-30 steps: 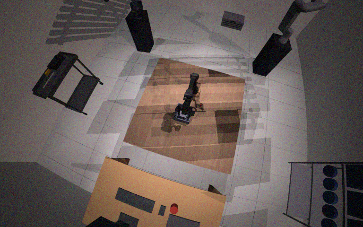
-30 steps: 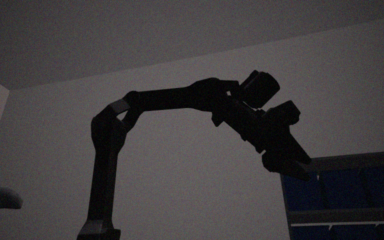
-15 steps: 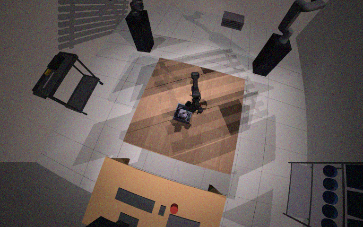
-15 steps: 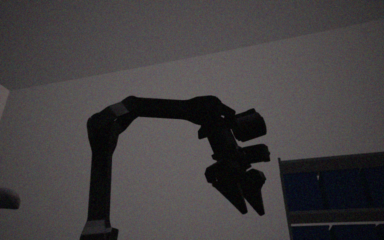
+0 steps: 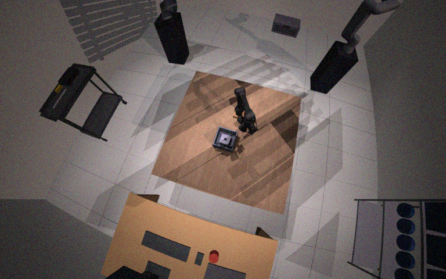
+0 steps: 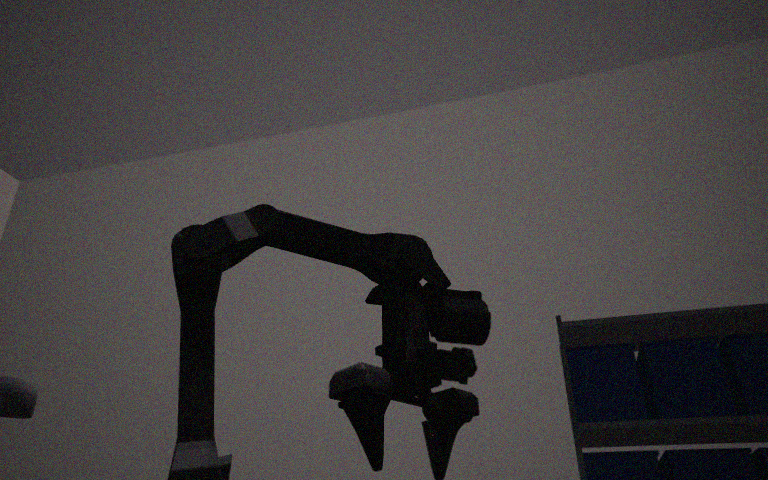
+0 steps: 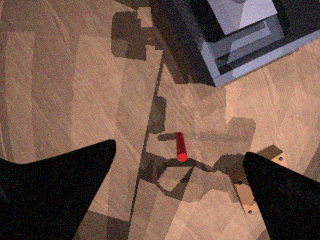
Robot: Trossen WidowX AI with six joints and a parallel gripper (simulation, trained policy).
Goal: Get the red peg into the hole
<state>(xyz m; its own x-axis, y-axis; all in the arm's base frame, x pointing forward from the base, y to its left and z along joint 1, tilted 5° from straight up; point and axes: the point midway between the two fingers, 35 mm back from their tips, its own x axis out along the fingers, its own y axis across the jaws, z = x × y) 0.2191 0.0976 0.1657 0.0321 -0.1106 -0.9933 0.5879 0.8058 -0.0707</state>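
The red peg lies 130 mm below my gripper tip, 60 mm behind it and 20 mm to the left of it. The rest, counted from my gripper tip: plate 160 mm to the right, 130 mm below, 100 mm ahead; grey box 160 mm to the right, 150 mm below, 100 mm ahead.
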